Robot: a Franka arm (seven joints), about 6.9 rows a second.
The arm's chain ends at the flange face. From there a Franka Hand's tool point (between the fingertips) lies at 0.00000 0.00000 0.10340 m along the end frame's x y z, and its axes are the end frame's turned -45 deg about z.
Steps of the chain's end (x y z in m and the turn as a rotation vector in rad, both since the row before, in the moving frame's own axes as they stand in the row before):
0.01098, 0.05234, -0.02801, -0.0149, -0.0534, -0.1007
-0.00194, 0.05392, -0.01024, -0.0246, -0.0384, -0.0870
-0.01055, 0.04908, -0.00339, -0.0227, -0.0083, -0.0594
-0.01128, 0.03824, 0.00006, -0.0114, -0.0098, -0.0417
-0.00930, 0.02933, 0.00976, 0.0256, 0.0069, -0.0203
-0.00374, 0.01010, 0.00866, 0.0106, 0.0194, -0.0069
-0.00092, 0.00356, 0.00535, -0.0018, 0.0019, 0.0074
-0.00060, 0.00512, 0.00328, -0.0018, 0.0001, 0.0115
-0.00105, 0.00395, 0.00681, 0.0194, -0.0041, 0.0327
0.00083, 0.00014, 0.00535, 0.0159, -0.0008, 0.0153
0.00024, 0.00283, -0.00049, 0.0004, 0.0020, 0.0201
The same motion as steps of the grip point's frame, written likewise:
-0.03437, 0.04222, -0.02817, 0.0272, -0.0483, -0.1007
-0.04414, 0.03595, -0.01035, 0.0098, -0.0445, -0.0870
-0.04440, 0.02836, -0.00342, -0.0102, -0.0219, -0.0594
-0.03656, 0.01921, 0.00005, -0.0011, -0.0150, -0.0417
-0.02495, 0.01277, 0.00972, 0.0132, 0.0230, -0.0203
-0.00759, 0.00513, 0.00863, -0.0062, 0.0212, -0.0069
-0.00316, 0.00214, 0.00535, -0.0026, 0.0001, 0.0074
-0.00417, 0.00333, 0.00328, -0.0013, -0.0012, 0.0115
-0.00239, 0.00035, 0.00679, 0.0166, 0.0108, 0.0327
0.00160, -0.00053, 0.00534, 0.0118, 0.0107, 0.0153
-0.00166, 0.00229, -0.00049, -0.0011, 0.0017, 0.0201

